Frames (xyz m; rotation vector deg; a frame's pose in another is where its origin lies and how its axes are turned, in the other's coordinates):
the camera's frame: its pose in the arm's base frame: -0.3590 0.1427 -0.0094 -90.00 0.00 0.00
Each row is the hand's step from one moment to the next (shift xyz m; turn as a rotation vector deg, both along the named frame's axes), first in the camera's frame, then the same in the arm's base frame.
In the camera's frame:
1: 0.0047 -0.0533 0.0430 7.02 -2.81 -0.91
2: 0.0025 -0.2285 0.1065 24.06 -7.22 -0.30
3: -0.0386 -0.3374 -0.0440 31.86 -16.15 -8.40
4: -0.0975 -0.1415 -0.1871 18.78 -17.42 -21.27
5: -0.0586 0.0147 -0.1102 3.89 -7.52 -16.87
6: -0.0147 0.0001 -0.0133 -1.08 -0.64 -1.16
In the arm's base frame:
1: 0.0047 0.0430 0.0533 7.02 -0.91 2.81
2: 0.0025 0.1065 0.2285 24.06 -0.30 7.22
3: -0.0386 -0.0440 0.3374 31.86 -8.40 16.15
4: -0.0975 -0.1871 0.1415 18.78 -21.27 17.42
5: -0.0586 -0.1102 -0.0147 3.89 -16.87 7.52
6: -0.0147 -0.0133 -0.0001 -1.08 -1.16 0.64

